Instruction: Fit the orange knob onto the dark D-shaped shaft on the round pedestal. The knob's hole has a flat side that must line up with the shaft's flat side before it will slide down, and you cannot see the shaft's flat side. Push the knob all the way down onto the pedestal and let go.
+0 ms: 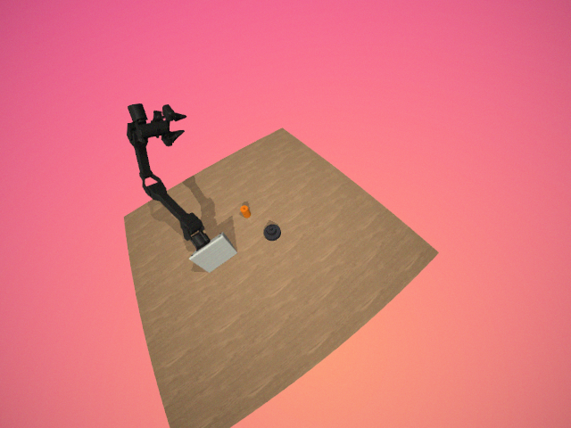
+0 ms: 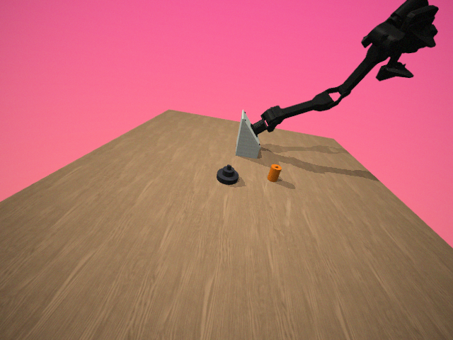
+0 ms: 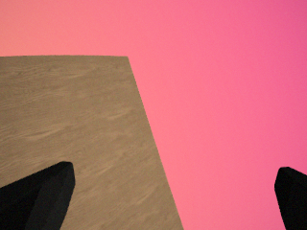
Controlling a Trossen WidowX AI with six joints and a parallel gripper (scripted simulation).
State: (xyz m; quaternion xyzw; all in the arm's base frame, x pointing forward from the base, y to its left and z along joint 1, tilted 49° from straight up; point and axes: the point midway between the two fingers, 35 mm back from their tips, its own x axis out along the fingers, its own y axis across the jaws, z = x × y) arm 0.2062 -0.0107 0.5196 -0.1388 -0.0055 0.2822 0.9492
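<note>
My gripper tip is 42 cm above the orange knob, 29 cm to the left of it and 4 cm short of it. The rest, counted from my gripper tip: dark round pedestal: 48 cm to the right, 42 cm below, 9 cm ahead.
</note>
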